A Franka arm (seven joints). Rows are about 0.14 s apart.
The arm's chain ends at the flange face. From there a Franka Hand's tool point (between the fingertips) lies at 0.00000 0.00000 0.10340 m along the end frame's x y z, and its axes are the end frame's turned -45 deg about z.
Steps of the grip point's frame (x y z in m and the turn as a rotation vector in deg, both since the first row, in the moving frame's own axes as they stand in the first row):
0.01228 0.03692 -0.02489 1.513 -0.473 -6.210
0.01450 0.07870 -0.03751 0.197 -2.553 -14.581
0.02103 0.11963 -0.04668 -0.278 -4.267 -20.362
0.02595 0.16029 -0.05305 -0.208 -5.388 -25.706
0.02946 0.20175 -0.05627 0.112 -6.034 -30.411
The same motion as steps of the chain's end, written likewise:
0.03739 0.01861 -0.02485 0.735 -1.404 -6.210
0.06899 0.04198 -0.03741 -1.666 -1.945 -14.581
0.10342 0.06315 -0.04640 -3.214 -2.821 -20.362
0.13650 0.08664 -0.05260 -3.957 -3.663 -25.706
0.16900 0.11260 -0.05571 -4.187 -4.346 -30.411

